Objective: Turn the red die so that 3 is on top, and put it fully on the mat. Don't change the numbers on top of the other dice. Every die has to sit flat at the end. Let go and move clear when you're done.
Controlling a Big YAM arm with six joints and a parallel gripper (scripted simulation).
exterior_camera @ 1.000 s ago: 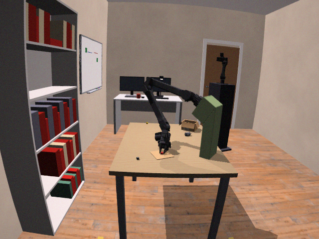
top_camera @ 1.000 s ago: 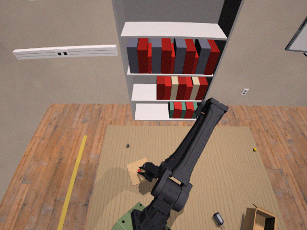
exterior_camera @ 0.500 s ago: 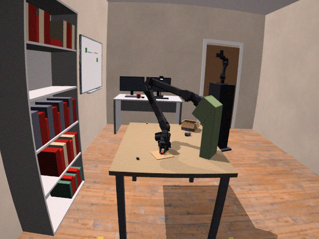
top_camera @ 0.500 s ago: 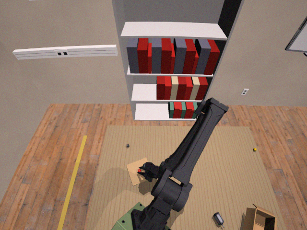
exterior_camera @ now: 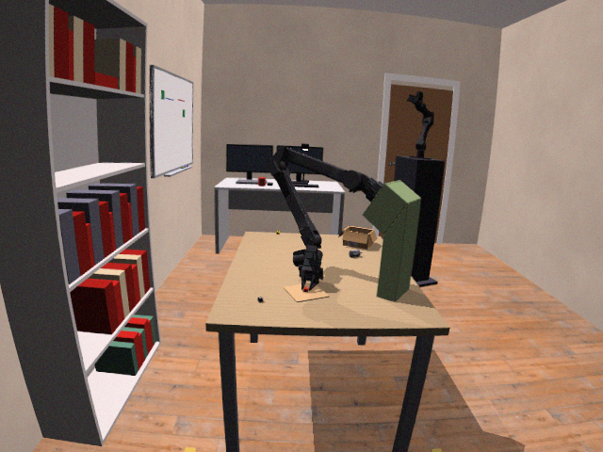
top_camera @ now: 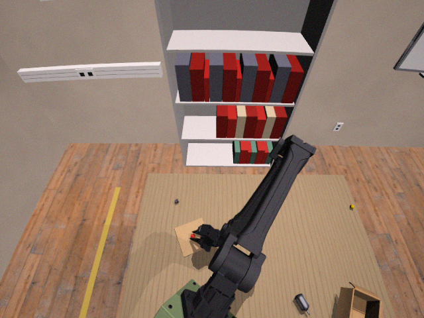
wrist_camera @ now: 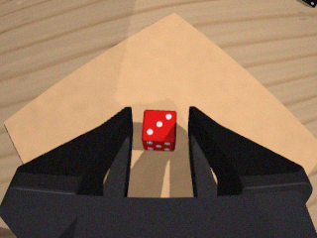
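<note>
The red die lies 1 cm below my hand. From my hand the other things lie so: tan square mat 2 cm below; dark object 42 cm behind, 33 cm to the right; black die 20 cm ahead, 3 cm to the left, 1 cm below.
</note>
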